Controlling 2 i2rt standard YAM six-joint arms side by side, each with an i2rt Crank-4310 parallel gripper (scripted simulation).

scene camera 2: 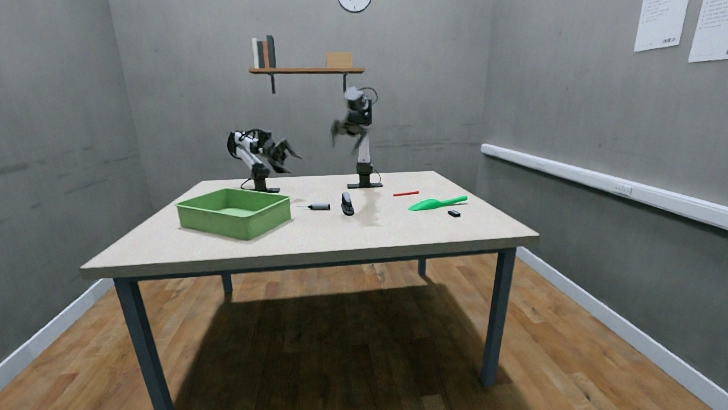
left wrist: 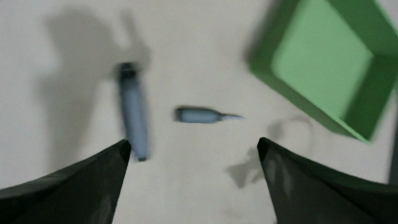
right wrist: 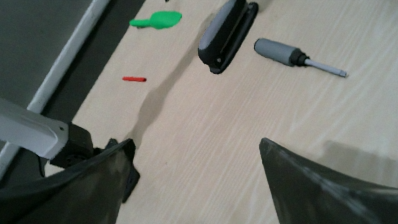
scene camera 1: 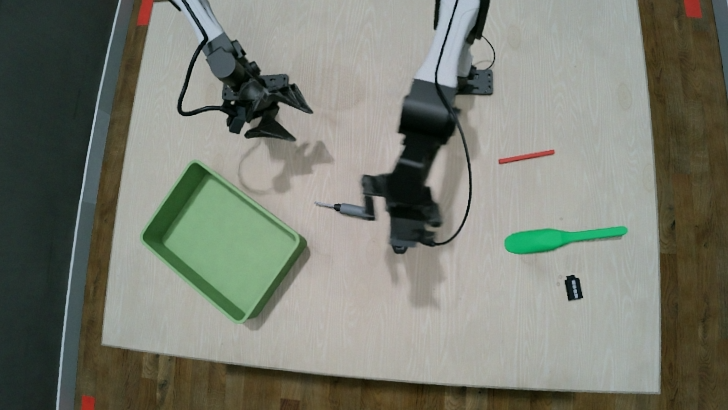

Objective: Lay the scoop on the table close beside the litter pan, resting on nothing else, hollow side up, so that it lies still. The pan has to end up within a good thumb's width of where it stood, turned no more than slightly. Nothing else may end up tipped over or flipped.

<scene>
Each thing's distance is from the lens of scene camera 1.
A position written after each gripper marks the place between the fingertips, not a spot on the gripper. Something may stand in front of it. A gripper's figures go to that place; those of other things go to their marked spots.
left gripper [scene camera 1: 389, 213]: 0.84 m
right gripper [scene camera 1: 303, 127]: 1.01 m
green scoop [scene camera 1: 541, 240]: 1.09 m
</scene>
